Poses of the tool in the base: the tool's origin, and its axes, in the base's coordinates. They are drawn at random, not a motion.
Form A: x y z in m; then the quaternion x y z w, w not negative.
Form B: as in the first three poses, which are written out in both.
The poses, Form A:
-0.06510, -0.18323, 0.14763, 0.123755, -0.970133, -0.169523, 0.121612
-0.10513, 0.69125, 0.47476, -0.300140, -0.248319, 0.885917, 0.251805
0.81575, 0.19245, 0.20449, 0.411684, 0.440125, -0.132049, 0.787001
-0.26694, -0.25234, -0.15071, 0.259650, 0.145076, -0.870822, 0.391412
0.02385, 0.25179, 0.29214, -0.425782, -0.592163, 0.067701, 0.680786
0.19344, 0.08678, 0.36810, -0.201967, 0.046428, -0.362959, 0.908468
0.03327, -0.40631, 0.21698, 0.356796, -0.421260, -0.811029, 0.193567
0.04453, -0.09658, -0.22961, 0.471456, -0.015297, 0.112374, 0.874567
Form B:
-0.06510, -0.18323, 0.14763, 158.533, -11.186, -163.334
-0.10513, 0.69125, 0.47476, -40.322, 24.000, 139.342
0.81575, 0.19245, 0.20449, 62.772, 53.272, 14.976
-0.26694, -0.25234, -0.15071, -3.435, 34.457, -132.660
0.02385, 0.25179, 0.29214, -95.530, -48.471, 64.108
0.19344, 0.08678, 0.36810, -23.668, -3.569, -42.808
0.03327, -0.40631, 0.21698, 64.576, 24.561, -137.490
0.04453, -0.09658, -0.22961, 55.948, -7.627, 10.589

